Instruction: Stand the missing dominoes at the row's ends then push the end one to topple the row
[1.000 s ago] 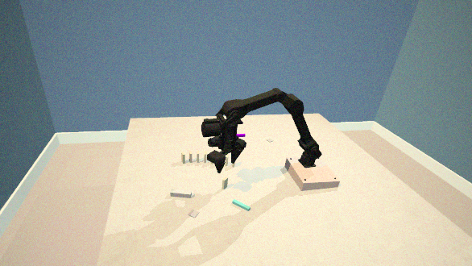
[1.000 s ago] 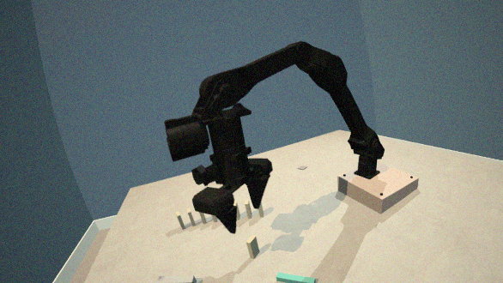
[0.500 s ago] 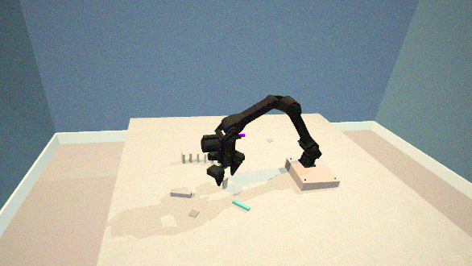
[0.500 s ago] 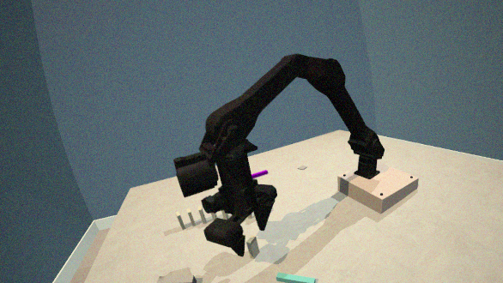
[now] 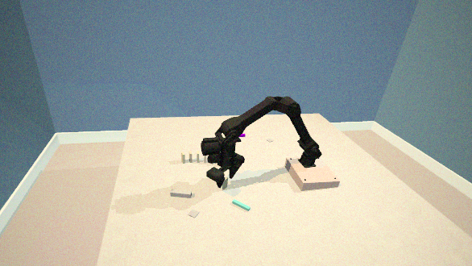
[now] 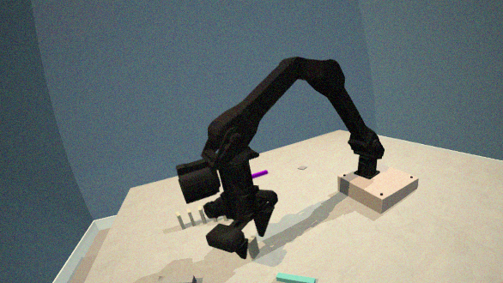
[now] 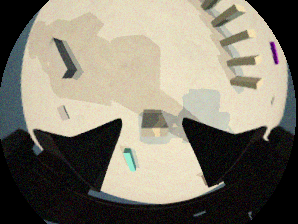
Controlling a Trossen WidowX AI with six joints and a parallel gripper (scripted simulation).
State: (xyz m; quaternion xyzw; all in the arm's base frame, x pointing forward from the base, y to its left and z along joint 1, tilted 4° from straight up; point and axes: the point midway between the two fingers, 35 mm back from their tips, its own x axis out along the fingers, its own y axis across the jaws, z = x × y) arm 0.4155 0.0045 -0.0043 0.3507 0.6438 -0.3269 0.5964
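My gripper tip is 20 mm past the teal bar, 120 mm to the right of it and 20 mm above it. Also, from my gripper tip: purple bar (230 mm behind, 400 mm to the right, 20 mm below); grey block (180 mm ahead, 10 mm to the right, 20 mm below).
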